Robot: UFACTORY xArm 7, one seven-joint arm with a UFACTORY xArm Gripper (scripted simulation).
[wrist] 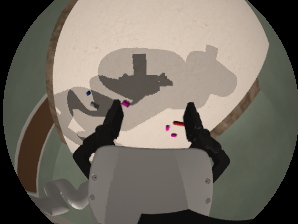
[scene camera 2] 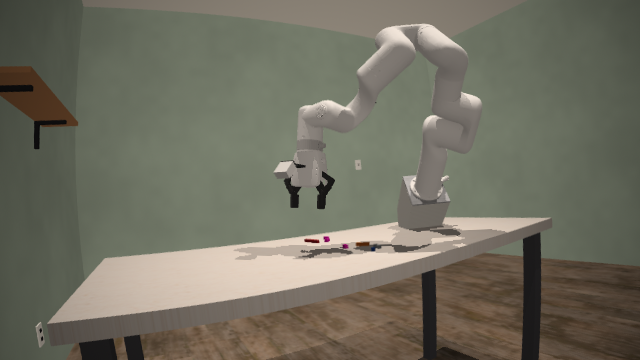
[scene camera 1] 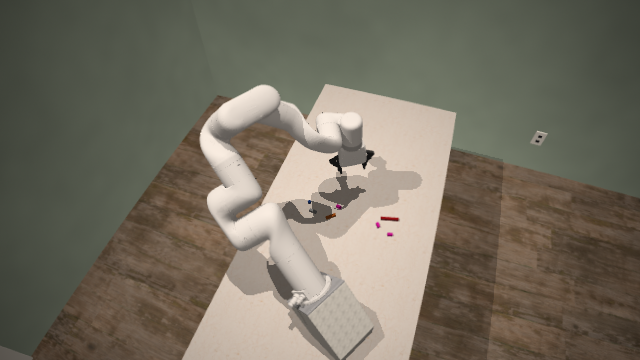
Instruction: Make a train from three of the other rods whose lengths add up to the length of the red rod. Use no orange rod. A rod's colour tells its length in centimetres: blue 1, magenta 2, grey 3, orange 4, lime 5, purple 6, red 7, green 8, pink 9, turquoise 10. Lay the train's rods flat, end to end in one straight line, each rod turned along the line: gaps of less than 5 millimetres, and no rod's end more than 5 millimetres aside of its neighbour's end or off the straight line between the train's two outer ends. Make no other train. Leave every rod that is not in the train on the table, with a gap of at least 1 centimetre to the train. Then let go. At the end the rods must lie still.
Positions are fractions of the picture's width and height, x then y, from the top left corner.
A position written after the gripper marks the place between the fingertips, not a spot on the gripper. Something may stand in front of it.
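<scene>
What you'd see here is the gripper (scene camera 2: 0.48,0.58), and the wrist view (wrist: 0.52,0.48) has the gripper in it as well.
</scene>
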